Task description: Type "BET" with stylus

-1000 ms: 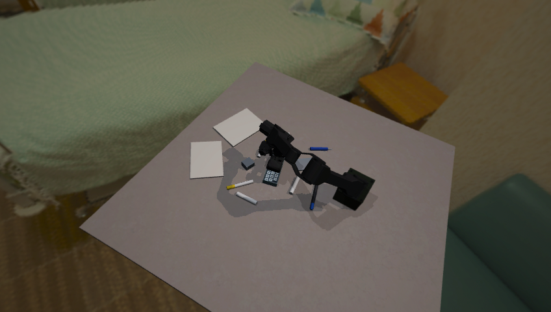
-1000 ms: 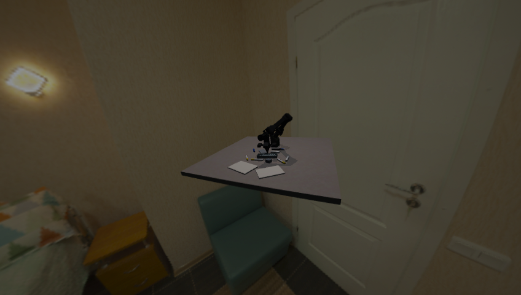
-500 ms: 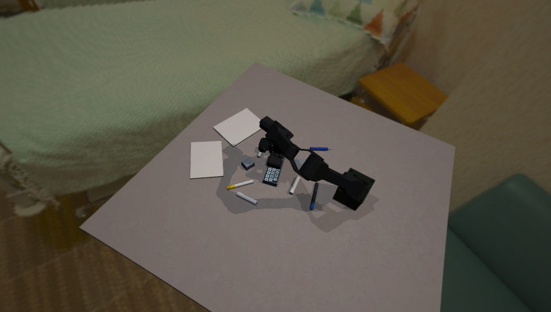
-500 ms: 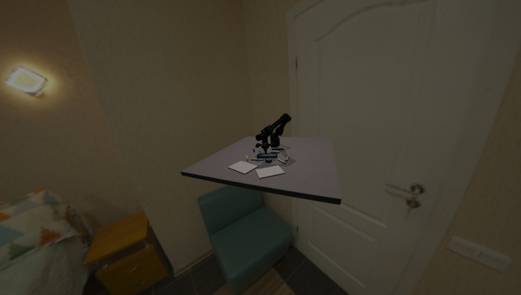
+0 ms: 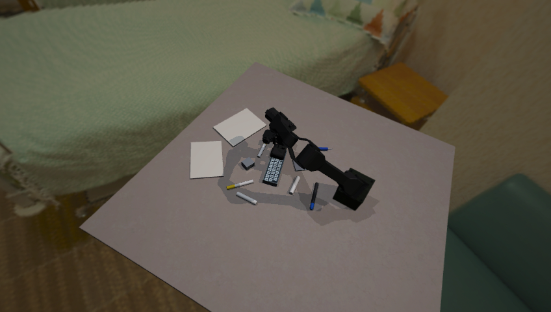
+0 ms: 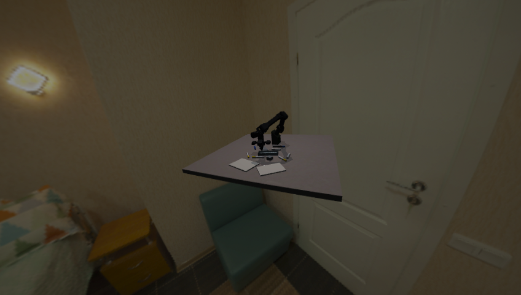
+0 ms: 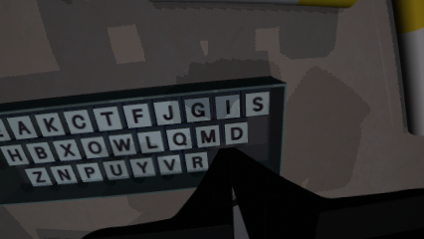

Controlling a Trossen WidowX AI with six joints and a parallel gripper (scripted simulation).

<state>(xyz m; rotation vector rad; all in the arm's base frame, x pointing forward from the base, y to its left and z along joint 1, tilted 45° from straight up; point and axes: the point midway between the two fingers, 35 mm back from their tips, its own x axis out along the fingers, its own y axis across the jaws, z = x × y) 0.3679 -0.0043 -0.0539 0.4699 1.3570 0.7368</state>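
Right now the T key is 70 mm to the left of my gripper tip and 30 mm below it. Round my gripper tip: grey card 140 mm behind, 40 mm to the right, 40 mm below; small grey block 120 mm to the left, 100 mm ahead, 30 mm below; E key 150 mm to the left, 30 mm below, 10 mm behind.
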